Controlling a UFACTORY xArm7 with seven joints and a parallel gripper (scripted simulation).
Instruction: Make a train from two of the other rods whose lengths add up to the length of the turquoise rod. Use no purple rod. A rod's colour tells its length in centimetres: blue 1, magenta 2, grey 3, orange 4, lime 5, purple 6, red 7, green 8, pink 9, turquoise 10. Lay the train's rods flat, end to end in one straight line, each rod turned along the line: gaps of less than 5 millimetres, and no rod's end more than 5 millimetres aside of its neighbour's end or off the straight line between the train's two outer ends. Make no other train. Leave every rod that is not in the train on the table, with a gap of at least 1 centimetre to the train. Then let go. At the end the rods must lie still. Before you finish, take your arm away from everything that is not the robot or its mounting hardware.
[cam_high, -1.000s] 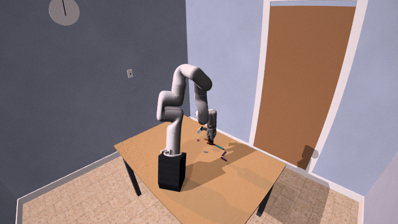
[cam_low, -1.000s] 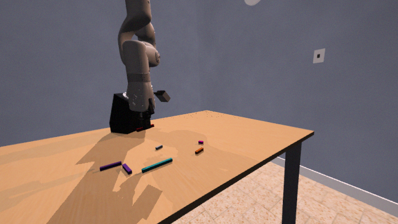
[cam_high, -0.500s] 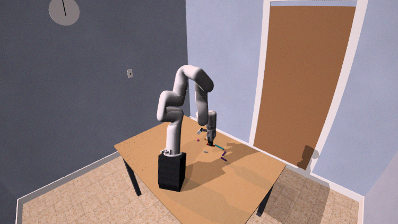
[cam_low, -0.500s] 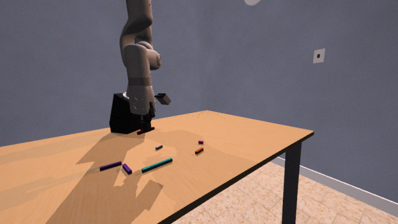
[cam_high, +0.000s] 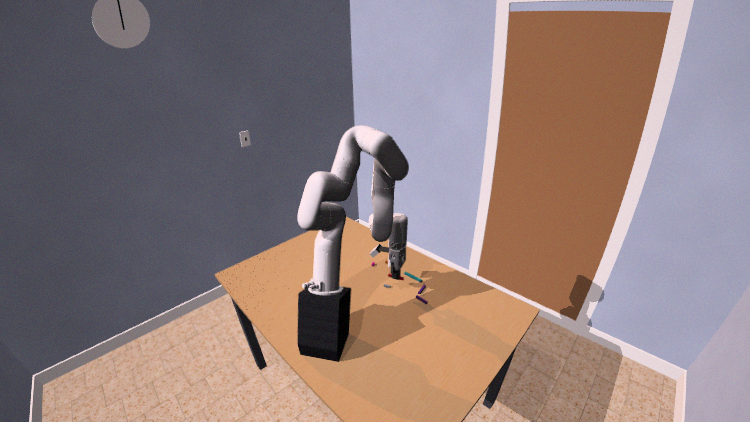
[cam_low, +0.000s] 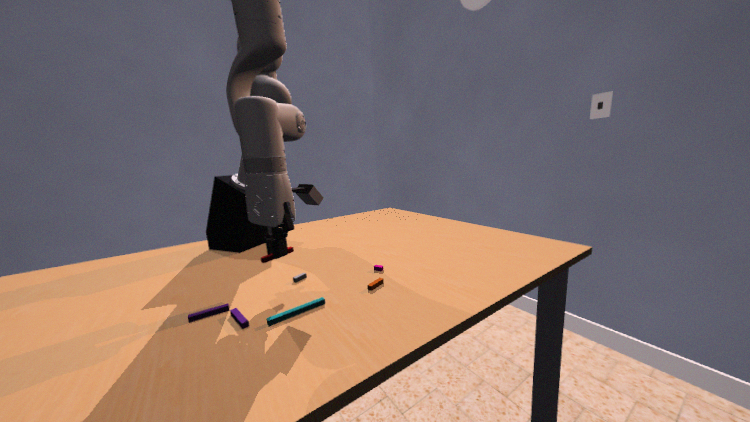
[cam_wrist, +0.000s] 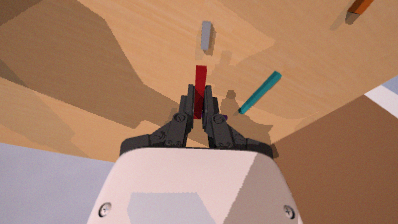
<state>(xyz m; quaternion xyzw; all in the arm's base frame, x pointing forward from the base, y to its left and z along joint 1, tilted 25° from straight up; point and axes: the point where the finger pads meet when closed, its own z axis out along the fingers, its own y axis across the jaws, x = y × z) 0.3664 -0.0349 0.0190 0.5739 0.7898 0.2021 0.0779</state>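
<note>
My gripper is now 1 cm past the grey rod, 4 cm to the right of it and 9 cm above it. Round my hand: orange rod (13 cm ahead, 16 cm to the left, 9 cm below); then turquoise rod (12 cm ahead, 9 cm below); then red rod (2 cm below).
</note>
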